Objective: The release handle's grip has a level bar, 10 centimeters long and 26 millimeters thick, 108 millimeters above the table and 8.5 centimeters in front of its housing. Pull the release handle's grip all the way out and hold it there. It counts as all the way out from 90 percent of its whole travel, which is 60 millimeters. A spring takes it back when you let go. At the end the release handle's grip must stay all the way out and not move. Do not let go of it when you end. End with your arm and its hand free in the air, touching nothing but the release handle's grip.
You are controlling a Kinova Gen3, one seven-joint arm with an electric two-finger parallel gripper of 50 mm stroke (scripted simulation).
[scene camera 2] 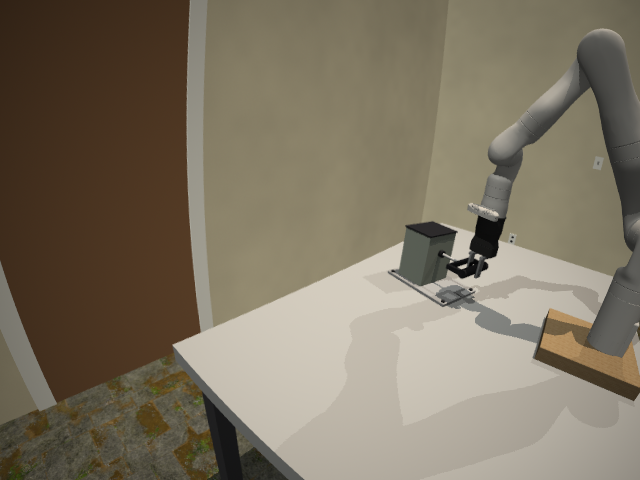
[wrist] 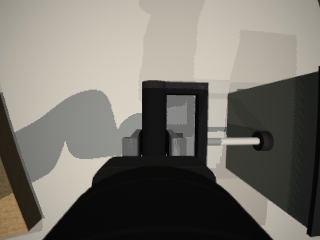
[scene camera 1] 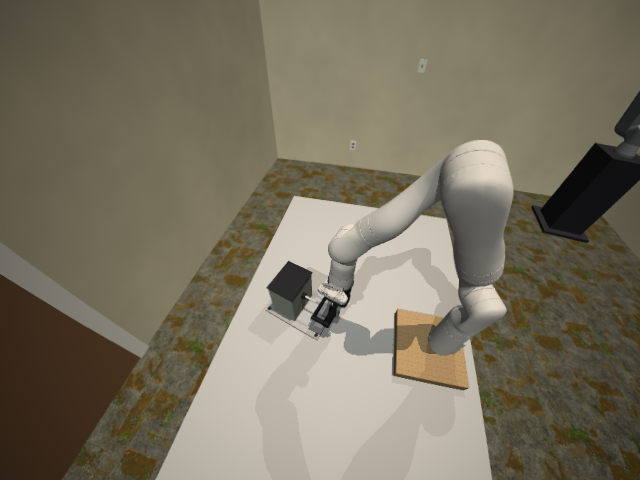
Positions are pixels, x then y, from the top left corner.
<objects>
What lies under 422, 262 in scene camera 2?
A release handle housing.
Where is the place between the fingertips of my gripper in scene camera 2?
472, 275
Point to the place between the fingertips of my gripper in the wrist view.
154, 138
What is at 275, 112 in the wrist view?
A release handle housing.
</objects>
